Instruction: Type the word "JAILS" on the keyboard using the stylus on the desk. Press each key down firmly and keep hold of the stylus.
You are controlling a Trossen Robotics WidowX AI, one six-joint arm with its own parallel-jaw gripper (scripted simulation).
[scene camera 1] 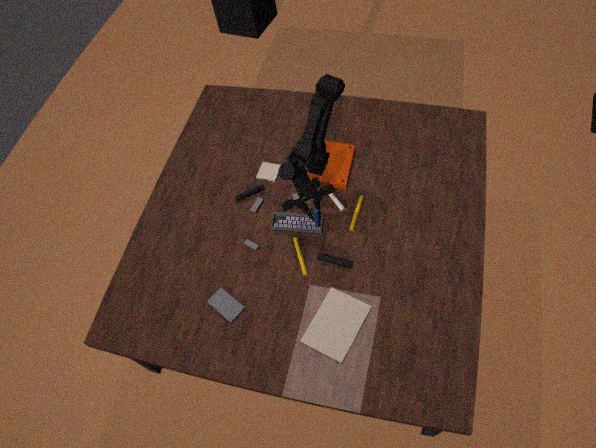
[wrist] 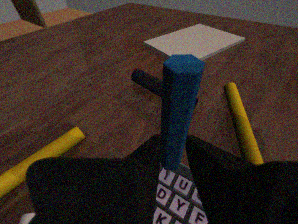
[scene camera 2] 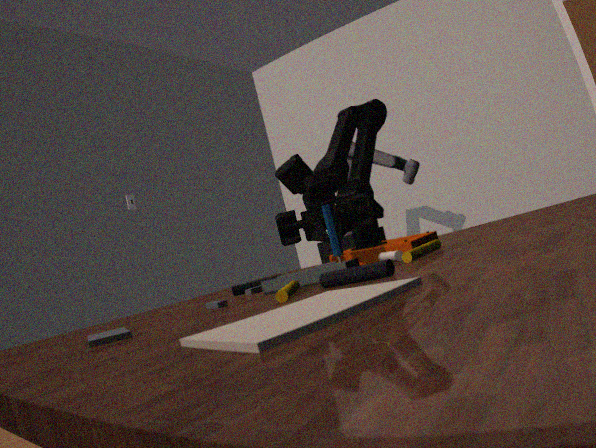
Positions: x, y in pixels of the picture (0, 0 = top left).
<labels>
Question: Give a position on a dark bar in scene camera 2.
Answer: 381, 269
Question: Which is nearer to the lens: the blue stylus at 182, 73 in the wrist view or the white sheet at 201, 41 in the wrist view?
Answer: The blue stylus.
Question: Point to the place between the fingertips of my gripper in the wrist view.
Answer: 172, 140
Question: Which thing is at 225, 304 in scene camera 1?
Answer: A grey pad.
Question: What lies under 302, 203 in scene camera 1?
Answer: My gripper.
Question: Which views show my gripper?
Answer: Scene camera 1, the wrist view and scene camera 2: all of them.
</labels>
